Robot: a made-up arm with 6 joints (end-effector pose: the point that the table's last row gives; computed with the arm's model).
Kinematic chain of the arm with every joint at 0, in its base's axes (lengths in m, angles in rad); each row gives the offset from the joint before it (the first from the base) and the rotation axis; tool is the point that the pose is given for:
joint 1: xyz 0 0 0.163 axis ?
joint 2: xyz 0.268 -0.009 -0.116 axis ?
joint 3: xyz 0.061 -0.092 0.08 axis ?
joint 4: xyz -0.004 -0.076 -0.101 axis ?
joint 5: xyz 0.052 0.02 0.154 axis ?
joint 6: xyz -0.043 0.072 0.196 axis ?
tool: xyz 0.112 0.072 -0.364
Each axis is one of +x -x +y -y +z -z.
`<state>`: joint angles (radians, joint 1 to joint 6).
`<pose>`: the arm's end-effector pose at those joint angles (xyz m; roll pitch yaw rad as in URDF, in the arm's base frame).
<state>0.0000 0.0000 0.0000 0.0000 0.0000 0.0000</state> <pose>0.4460 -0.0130 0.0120 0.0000 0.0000 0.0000</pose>
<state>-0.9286 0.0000 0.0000 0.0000 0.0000 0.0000</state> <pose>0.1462 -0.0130 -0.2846 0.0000 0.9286 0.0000</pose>
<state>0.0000 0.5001 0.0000 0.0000 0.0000 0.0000</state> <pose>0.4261 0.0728 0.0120 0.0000 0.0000 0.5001</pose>
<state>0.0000 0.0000 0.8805 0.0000 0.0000 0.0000</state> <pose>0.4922 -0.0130 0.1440 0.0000 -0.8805 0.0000</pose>
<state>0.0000 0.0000 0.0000 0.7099 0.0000 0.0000</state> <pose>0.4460 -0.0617 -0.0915 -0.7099 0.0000 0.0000</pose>
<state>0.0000 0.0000 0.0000 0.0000 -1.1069 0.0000</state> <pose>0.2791 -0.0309 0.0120 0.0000 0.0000 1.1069</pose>
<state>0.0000 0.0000 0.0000 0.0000 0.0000 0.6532</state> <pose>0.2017 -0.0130 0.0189 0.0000 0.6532 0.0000</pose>
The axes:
joint 1: -y
joint 2: +z
joint 3: -y
joint 4: -x
joint 5: -z
joint 6: +y

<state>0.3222 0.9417 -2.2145 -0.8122 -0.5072 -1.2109</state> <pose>0.6465 0.0203 -0.1096 0.0026 0.4633 0.0188</pose>
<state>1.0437 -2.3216 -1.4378 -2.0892 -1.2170 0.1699</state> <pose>0.0192 0.0941 0.2863 2.5831 1.0213 -2.0500</pose>
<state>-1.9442 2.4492 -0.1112 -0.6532 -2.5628 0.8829</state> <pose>-0.3812 0.4198 -0.0553 -2.4057 -0.1575 -1.8845</pose>
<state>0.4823 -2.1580 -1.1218 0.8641 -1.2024 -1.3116</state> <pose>0.5992 -0.1537 0.3228 1.2518 -0.3342 -1.1467</pose>
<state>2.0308 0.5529 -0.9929 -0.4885 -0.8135 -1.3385</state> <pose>-0.3432 0.2302 0.7731 -1.8799 -0.6966 2.8846</pose>
